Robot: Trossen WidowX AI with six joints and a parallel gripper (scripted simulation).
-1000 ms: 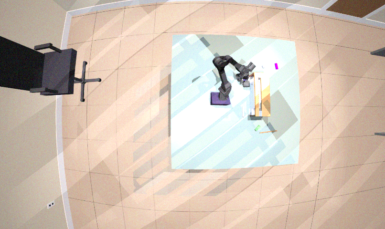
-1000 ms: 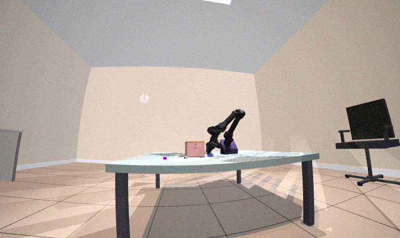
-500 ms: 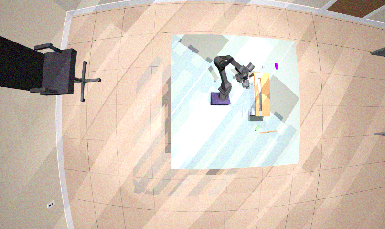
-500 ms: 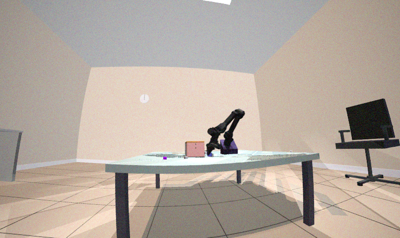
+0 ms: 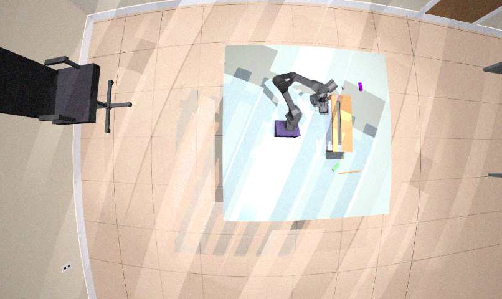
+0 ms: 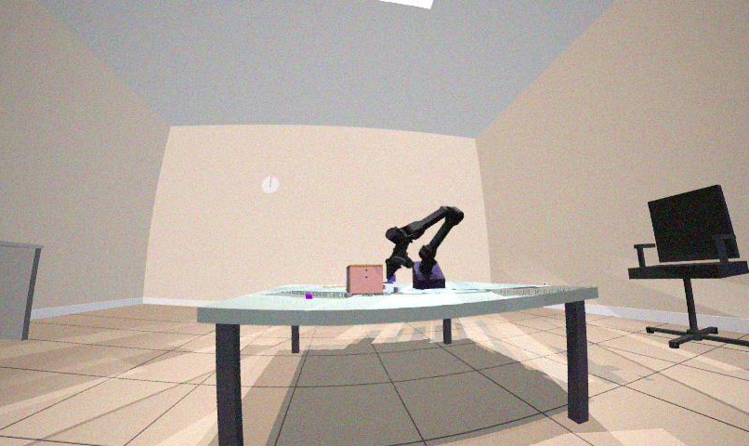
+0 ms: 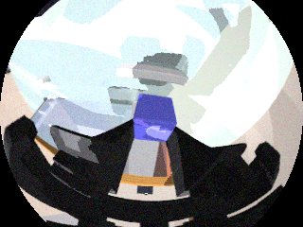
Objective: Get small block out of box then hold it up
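My gripper tip is 20 mm past the blue block. From my gripper tip the other things lie so: green piece 460 mm to the right, 80 mm ahead, 60 mm below; orange box 160 mm to the right, 60 mm ahead; magenta piece 340 mm ahead, 130 mm to the left, 60 mm below.
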